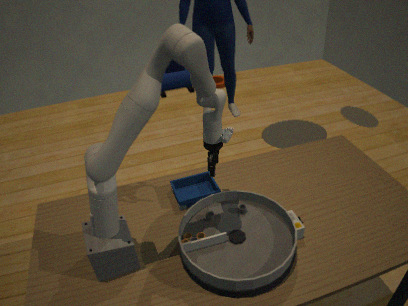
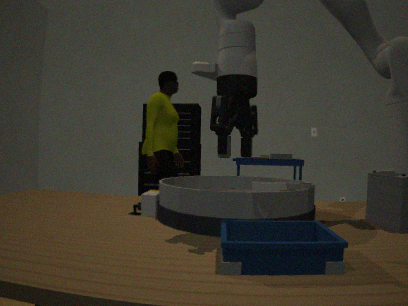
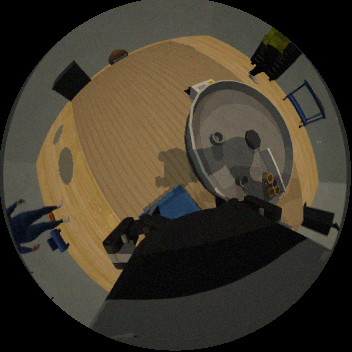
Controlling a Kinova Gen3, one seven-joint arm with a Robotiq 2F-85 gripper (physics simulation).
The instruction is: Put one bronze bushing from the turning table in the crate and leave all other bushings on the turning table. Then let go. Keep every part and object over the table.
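Pixels of known places: gripper, fingertip midpoint: (image 1: 214,169) (image 2: 235,157) (image 3: 187,207); arm's base, origin of the base link: (image 1: 106,229).
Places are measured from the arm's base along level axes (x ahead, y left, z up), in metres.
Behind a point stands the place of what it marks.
Note:
The grey round turning table (image 1: 239,282) @(z -0.057, x 0.407, y -0.271 m) (image 2: 235,204) @(z -0.072, x 0.439, y 0.143 m) (image 3: 192,145) @(z -0.047, x 0.520, y 0.133 m) holds several bushings. Three bronze bushings (image 1: 200,235) @(z -0.077, x 0.327, y -0.035 m) (image 3: 268,178) @(z -0.080, x 0.318, y -0.055 m) are bunched beside the white bar, with a grey bushing (image 3: 273,183) @(z -0.078, x 0.289, y -0.071 m) among them. Two more grey bushings, one (image 1: 242,208) @(z -0.085, x 0.516, y 0.069 m) (image 3: 216,138) farther from the bar and one (image 1: 210,216) @(z -0.064, x 0.380, y 0.037 m) (image 3: 243,181) @(z -0.083, x 0.370, y 0.043 m) in shadow nearer the crate side, stand apart. The blue crate (image 1: 195,190) @(z -0.138, x 0.360, y 0.281 m) (image 2: 282,257) @(z -0.115, x 0.350, y 0.332 m) (image 3: 175,204) @(z -0.138, x 0.408, y 0.244 m) stands beside the turning table; no bushing shows inside it. My gripper (image 1: 212,175) @(z 0.026, x 0.435, y 0.206 m) (image 2: 235,150) @(z 0.026, x 0.435, y 0.206 m) (image 3: 187,207) @(z 0.026, x 0.435, y 0.206 m) is open and empty, high above the table near the crate and the turning table's rim.
The white bar (image 1: 205,242) @(z -0.063, x 0.336, y -0.083 m) (image 3: 272,169) @(z -0.065, x 0.341, y -0.074 m) runs from near the dark hub (image 1: 237,236) @(z -0.082, x 0.457, y -0.068 m) (image 3: 253,139) @(z -0.082, x 0.454, y -0.064 m) to the rim. A white box (image 1: 296,224) @(z -0.084, x 0.688, y -0.067 m) (image 2: 150,203) @(z -0.107, x 0.677, y 0.007 m) (image 3: 202,87) @(z -0.084, x 0.681, y -0.023 m) is at the turning table's outer side. The robot's base block (image 1: 111,250) @(z -0.004, x 0.020, y -0.096 m) (image 2: 387,202) @(z -0.079, x 0.073, y 0.019 m) stands on the table.

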